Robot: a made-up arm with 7 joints.
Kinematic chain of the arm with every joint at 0, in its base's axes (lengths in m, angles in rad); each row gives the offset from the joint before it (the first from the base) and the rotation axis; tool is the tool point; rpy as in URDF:
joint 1: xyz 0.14 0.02 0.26 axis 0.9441 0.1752 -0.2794
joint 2: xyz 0.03 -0.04 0 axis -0.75 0.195 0.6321
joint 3: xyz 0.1 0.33 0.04 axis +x
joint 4: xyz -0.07 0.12 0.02 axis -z
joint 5: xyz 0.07 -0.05 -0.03 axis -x
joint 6: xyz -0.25 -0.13 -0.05 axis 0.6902 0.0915 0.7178
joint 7: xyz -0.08 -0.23 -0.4 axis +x
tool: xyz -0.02 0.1 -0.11 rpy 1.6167 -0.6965 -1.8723
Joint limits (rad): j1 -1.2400..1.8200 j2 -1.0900..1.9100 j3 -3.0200..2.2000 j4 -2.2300..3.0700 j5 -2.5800..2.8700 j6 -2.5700..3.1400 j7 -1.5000..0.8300
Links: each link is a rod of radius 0.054 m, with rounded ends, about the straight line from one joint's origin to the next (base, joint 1, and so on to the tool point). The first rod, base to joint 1, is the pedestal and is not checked.
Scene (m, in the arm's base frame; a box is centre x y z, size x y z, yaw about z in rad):
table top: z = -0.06
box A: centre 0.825 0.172 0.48 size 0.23 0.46 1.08 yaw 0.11
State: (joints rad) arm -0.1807 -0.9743 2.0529 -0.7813 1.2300 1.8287 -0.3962
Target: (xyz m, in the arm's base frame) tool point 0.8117 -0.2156 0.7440
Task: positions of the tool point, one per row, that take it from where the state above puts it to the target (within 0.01 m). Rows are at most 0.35 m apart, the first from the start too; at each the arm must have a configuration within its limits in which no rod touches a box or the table.
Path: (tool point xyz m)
1: 0.5719 0.6751 0.6055
2: 0.5343 0.6164 0.6978
3: 0.4917 0.5333 0.7937
4: 0.4441 0.4230 0.8830
5: 0.5365 0.1391 0.9529
6: 0.5892 -0.1515 0.9112
7: 0.5993 -0.4047 0.7727
8: 0.7010 -0.3323 0.7660
9: 0.7706 -0.2686 0.7529
10: 0.8117 -0.2156 0.7440

